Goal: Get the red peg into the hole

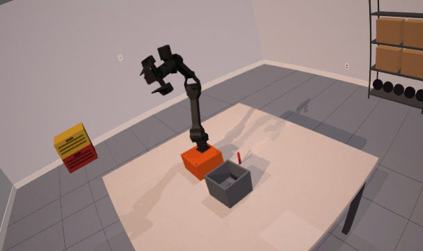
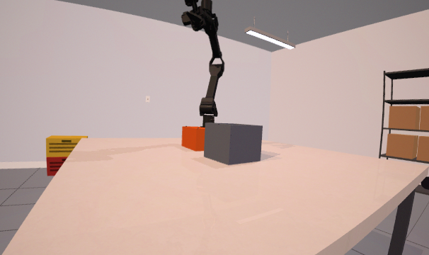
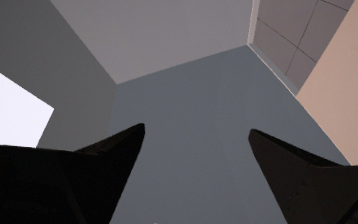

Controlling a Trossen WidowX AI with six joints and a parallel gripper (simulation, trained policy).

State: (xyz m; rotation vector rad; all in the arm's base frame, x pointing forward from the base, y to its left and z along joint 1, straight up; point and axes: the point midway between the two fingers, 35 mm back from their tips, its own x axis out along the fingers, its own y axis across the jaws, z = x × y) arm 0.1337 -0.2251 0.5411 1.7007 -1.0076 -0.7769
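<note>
Right now my gripper tip is 61 cm above the red peg, 36 cm to the right of it and 3 cm short of it. Round my gripper tip: plate: 60 cm below, 16 cm to the left, 16 cm ahead.
</note>
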